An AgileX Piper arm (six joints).
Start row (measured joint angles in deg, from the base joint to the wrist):
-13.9, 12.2, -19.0, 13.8, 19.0, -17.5
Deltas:
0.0, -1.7, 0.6, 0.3, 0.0, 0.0
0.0, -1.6, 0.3, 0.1, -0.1, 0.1
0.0, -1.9, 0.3, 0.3, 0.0, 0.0
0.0, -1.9, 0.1, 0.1, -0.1, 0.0
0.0, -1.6, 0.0, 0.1, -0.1, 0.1
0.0, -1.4, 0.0, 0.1, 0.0, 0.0
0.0, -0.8, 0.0, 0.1, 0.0, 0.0
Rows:
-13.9, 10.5, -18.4, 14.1, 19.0, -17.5
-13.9, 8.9, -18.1, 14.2, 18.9, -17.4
-13.9, 7.0, -17.8, 14.5, 18.9, -17.4
-13.9, 5.1, -17.7, 14.6, 18.8, -17.4
-13.9, 3.5, -17.7, 14.7, 18.7, -17.3
-13.9, 2.1, -17.7, 14.8, 18.7, -17.3
-13.9, 1.3, -17.7, 14.9, 18.7, -17.3

